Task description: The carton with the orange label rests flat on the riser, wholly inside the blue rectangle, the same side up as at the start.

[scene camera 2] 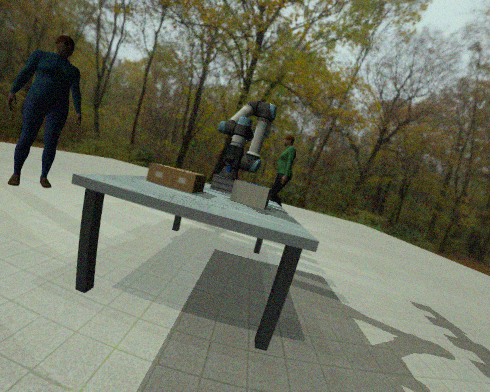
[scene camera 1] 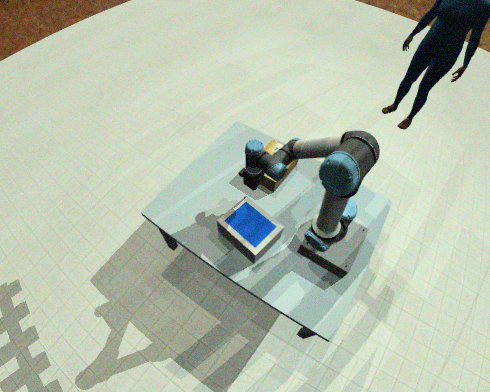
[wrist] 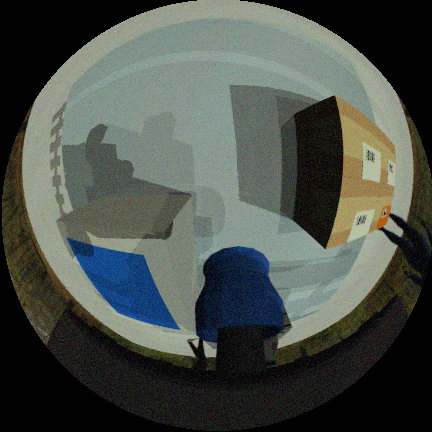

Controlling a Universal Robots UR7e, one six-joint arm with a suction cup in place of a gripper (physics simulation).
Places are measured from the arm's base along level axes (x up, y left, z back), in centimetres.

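Pixels of known places: hand, its tool point: (scene camera 2: 228, 172) (wrist: 235, 272); arm's base, origin of its link: (scene camera 2: 227, 178).
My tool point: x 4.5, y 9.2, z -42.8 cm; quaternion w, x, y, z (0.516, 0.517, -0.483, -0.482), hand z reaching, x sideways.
Ahead of a thing's pixels: the offset from my tool point to its top centre. "spot": to the spot under its first point. Level surfaces: height alone.
The carton with the orange label {spot: dx -5.4, dy -36.3, dz +1.2 cm} (wrist: 384, 218) is at the lower right end of a tight group of brown cartons in the wrist view. In scene camera 1 the arm partly covers the group and the orange label does not show. A grey riser {dx -3.0, dy +15.7, dz +11.0 cm} (scene camera 1: 239, 237) (scene camera 2: 250, 195) (wrist: 175, 280) stands apart from the cartons, with a blue rectangle {dx -3.0, dy +15.7, dz +11.0 cm} (scene camera 1: 251, 224) (wrist: 122, 285) on top. No carton is on it. My suction gripper (scene camera 1: 253, 187) (wrist: 236, 254) is off, so open, and hangs above the table beside the cartons, on the riser's side, touching no carton.
The other brown cartons {dx -5.4, dy -19.2, dz -10.4 cm} (scene camera 1: 273, 182) (scene camera 2: 175, 179) (wrist: 357, 135) touch each other on the table {dx -15.1 cm} (scene camera 1: 200, 170) (scene camera 2: 150, 196). The arm's base plate (scene camera 1: 345, 255) is at the riser's right. A person in dark blue (scene camera 1: 442, 45) (scene camera 2: 47, 95) and one in green (scene camera 2: 286, 160) stand beyond the table.
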